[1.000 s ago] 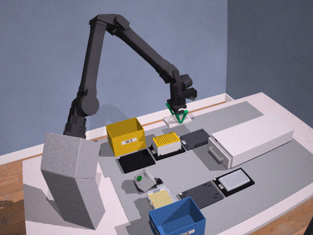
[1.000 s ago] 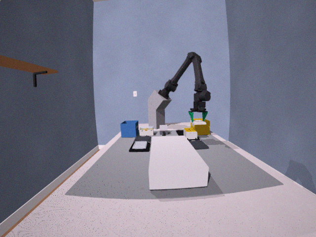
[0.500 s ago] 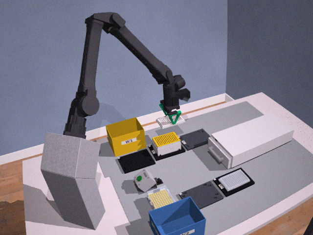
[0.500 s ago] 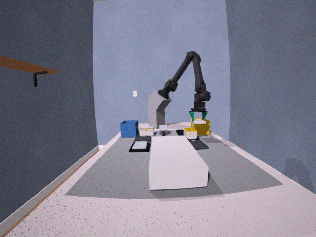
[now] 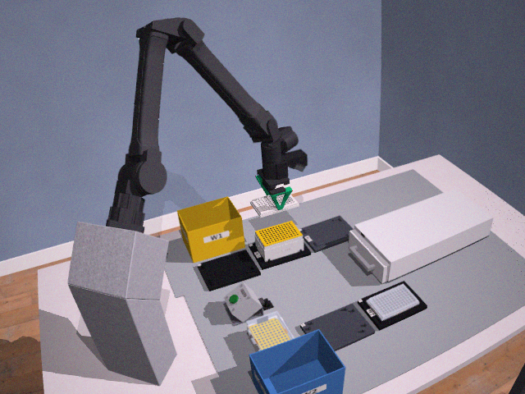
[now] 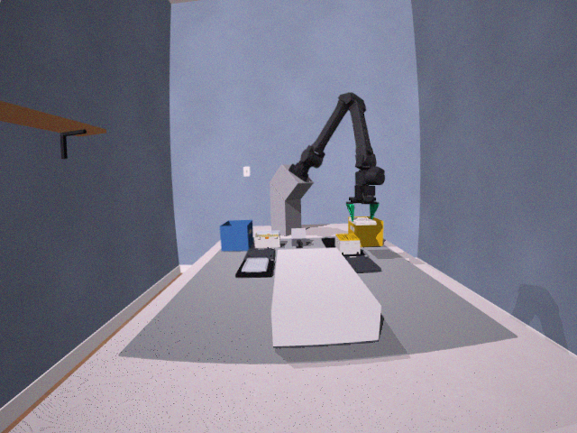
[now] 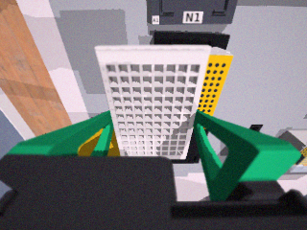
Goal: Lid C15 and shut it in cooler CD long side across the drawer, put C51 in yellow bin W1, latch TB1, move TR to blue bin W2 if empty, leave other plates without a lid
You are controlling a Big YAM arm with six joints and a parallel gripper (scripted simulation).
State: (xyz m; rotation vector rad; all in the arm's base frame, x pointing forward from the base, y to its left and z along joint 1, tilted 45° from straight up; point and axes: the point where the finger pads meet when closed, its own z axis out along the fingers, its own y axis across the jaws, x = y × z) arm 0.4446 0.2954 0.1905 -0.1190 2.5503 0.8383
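The tip rack TR is 10 mm behind my hand, 70 mm to the right of it and 100 mm below it. From my hand the other things lie so: yellow bin W1: 210 mm behind, 20 mm to the left, 110 mm below; then N1 label: 100 mm ahead, 40 mm to the right, 140 mm below; then white assay plate: 10 mm below.
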